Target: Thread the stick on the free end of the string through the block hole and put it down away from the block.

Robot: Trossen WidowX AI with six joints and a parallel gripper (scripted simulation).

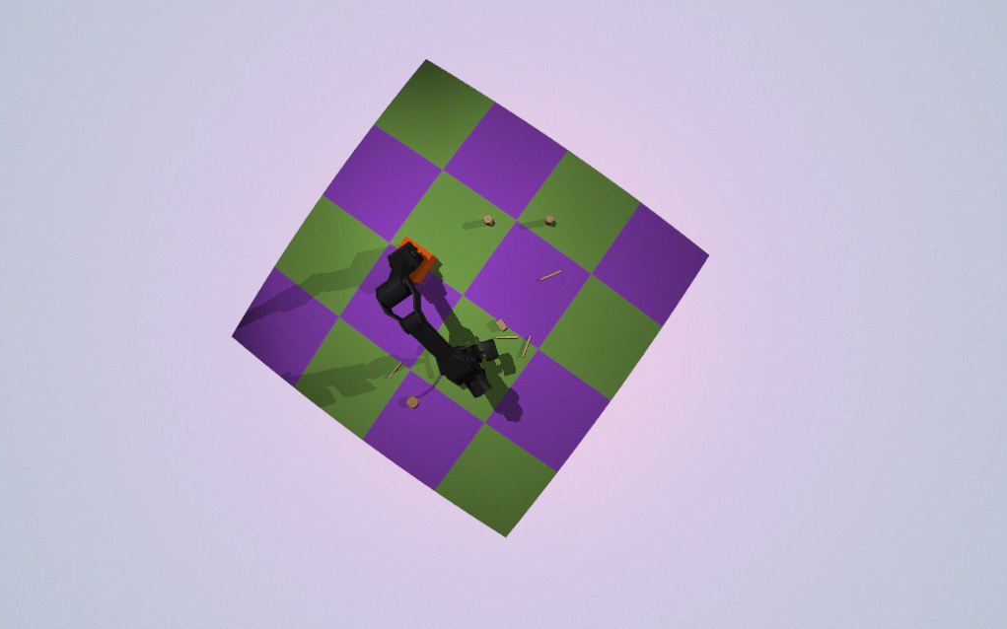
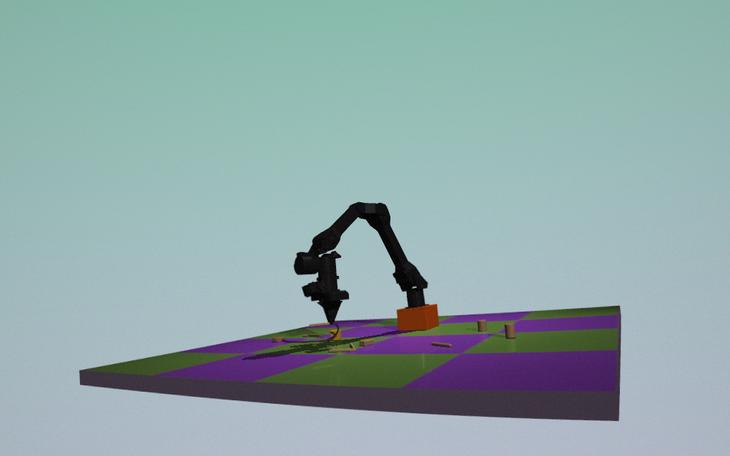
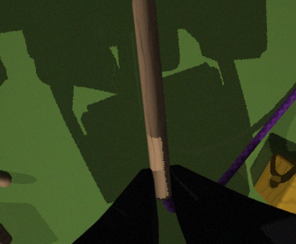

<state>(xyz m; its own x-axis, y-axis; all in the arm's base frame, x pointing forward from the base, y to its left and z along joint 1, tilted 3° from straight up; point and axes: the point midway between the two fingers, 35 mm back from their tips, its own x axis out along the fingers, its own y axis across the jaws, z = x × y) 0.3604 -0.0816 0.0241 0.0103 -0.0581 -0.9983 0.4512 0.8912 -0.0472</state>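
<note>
The small wooden piece is 140 mm to the left of my gripper tip, 50 mm below it and 10 mm ahead of it. From my gripper tip the other things lie so: round wooden button (280 mm to the right, 50 mm below, 20 mm behind); thin wooden stick (10 mm to the right, 10 mm ahead).
</note>
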